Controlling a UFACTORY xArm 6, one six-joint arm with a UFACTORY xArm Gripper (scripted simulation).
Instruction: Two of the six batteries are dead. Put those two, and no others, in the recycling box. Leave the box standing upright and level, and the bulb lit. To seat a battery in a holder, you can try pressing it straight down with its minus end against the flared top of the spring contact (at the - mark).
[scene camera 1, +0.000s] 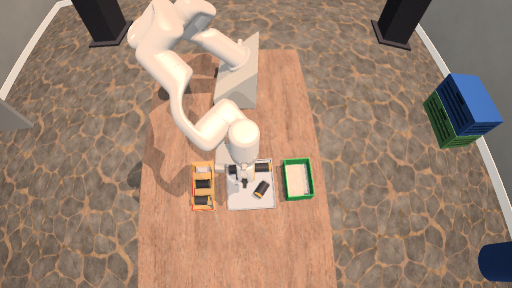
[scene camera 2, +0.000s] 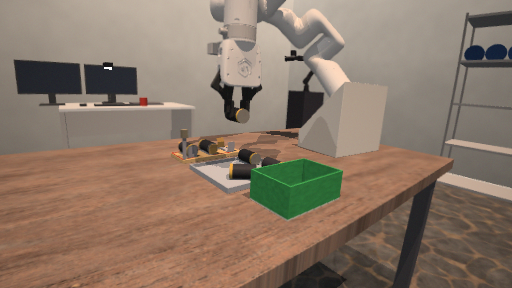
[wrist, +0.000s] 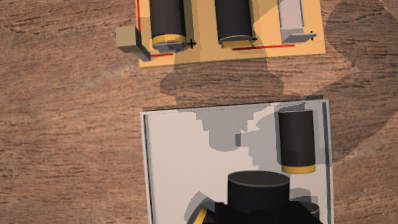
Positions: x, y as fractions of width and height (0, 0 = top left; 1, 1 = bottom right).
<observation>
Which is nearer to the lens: the green recycling box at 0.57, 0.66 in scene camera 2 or the grey tray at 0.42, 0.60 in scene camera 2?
The green recycling box.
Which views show the grey tray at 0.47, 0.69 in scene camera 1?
Scene camera 1, scene camera 2 and the wrist view: all of them.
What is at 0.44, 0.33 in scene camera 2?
The gripper.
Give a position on a grey tray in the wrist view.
At 0.47, 0.69
</observation>
